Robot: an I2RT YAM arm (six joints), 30 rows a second.
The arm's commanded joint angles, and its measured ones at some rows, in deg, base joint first. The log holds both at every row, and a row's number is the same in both.
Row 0, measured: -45.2 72.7 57.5 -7.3 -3.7 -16.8
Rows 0 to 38, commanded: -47.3 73.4 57.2 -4.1 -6.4 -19.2; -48.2 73.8 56.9 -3.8 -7.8 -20.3; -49.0 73.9 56.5 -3.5 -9.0 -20.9; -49.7 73.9 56.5 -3.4 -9.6 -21.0; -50.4 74.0 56.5 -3.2 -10.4 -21.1; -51.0 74.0 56.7 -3.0 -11.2 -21.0; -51.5 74.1 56.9 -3.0 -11.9 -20.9; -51.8 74.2 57.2 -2.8 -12.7 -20.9; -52.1 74.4 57.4 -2.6 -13.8 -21.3; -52.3 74.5 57.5 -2.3 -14.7 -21.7; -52.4 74.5 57.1 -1.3 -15.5 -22.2; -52.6 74.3 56.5 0.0 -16.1 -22.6; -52.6 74.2 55.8 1.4 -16.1 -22.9; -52.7 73.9 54.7 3.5 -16.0 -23.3; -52.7 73.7 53.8 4.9 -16.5 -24.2; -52.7 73.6 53.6 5.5 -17.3 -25.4; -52.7 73.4 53.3 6.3 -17.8 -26.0; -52.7 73.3 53.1 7.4 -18.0 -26.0; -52.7 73.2 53.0 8.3 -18.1 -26.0; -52.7 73.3 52.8 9.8 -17.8 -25.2; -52.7 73.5 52.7 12.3 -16.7 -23.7; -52.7 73.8 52.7 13.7 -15.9 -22.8; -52.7 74.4 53.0 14.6 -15.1 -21.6; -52.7 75.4 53.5 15.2 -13.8 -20.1; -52.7 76.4 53.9 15.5 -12.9 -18.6; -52.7 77.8 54.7 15.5 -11.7 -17.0; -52.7 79.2 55.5 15.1 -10.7 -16.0; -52.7 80.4 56.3 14.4 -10.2 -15.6; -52.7 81.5 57.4 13.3 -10.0 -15.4; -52.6 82.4 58.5 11.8 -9.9 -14.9; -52.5 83.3 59.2 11.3 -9.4 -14.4; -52.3 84.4 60.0 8.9 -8.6 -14.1; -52.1 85.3 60.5 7.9 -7.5 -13.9; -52.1 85.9 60.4 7.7 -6.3 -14.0; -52.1 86.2 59.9 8.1 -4.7 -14.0; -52.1 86.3 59.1 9.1 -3.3 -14.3; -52.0 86.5 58.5 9.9 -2.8 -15.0; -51.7 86.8 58.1 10.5 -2.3 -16.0; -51.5 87.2 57.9 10.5 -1.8 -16.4
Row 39, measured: -51.9 86.4 58.5 9.1 -5.5 -15.2
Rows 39 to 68, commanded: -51.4 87.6 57.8 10.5 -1.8 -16.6; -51.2 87.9 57.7 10.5 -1.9 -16.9; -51.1 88.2 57.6 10.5 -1.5 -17.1; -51.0 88.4 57.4 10.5 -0.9 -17.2; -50.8 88.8 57.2 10.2 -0.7 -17.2; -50.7 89.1 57.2 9.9 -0.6 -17.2; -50.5 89.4 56.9 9.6 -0.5 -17.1; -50.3 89.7 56.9 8.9 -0.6 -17.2; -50.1 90.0 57.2 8.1 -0.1 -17.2; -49.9 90.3 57.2 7.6 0.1 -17.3; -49.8 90.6 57.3 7.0 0.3 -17.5; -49.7 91.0 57.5 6.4 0.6 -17.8; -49.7 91.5 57.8 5.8 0.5 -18.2; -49.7 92.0 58.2 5.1 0.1 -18.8; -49.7 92.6 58.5 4.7 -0.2 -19.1; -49.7 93.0 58.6 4.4 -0.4 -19.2; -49.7 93.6 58.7 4.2 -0.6 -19.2; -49.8 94.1 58.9 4.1 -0.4 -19.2; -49.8 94.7 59.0 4.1 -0.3 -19.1; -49.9 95.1 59.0 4.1 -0.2 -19.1; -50.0 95.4 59.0 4.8 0.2 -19.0; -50.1 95.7 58.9 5.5 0.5 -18.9; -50.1 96.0 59.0 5.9 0.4 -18.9; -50.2 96.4 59.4 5.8 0.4 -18.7; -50.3 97.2 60.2 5.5 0.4 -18.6; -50.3 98.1 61.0 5.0 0.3 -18.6; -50.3 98.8 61.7 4.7 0.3 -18.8; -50.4 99.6 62.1 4.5 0.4 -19.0; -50.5 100.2 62.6 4.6 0.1 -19.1; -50.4 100.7 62.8 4.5 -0.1 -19.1
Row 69, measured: -50.4 99.5 61.8 4.4 0.0 -18.8
